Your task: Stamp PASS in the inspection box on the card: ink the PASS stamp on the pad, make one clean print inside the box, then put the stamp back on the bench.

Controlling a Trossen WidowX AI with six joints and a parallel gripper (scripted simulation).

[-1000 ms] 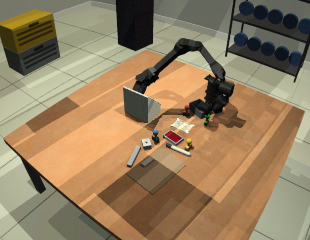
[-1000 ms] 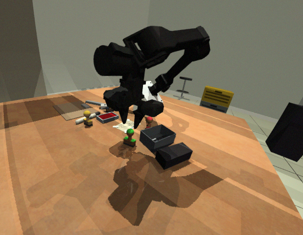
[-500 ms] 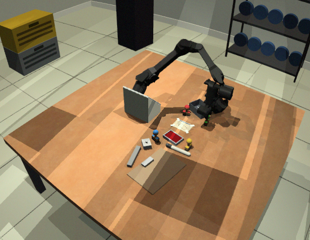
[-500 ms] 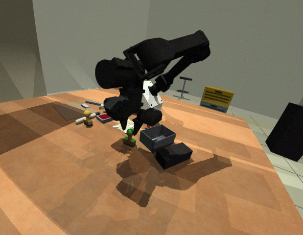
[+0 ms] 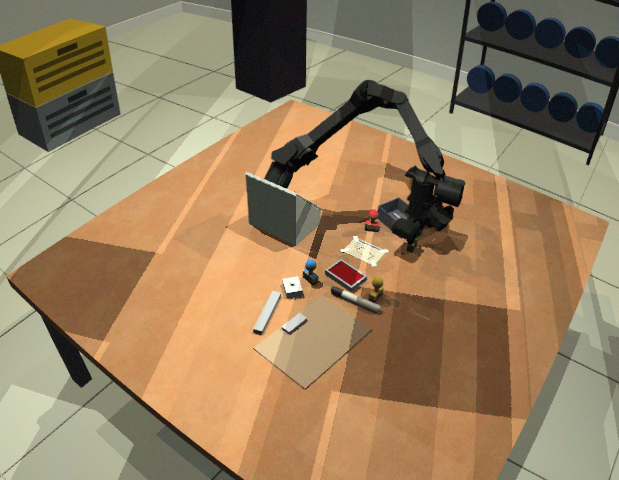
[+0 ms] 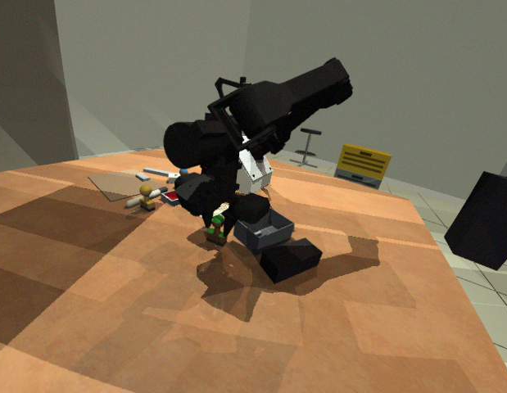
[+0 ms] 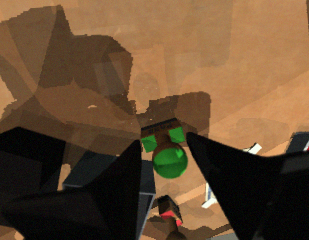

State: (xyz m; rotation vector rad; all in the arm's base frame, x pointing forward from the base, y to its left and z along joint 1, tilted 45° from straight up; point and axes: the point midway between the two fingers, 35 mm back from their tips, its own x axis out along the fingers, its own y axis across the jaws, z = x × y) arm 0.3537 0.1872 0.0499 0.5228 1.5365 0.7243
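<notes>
Now: gripper tip 1 cm above the green-knobbed stamp. From my gripper tip the other things lie so: grey box: 9 cm behind, 6 cm to the left, 2 cm below; red-knobbed stamp: 13 cm behind, 1 cm to the right, 1 cm below; white card: 9 cm behind, 10 cm to the right, 3 cm below.
</notes>
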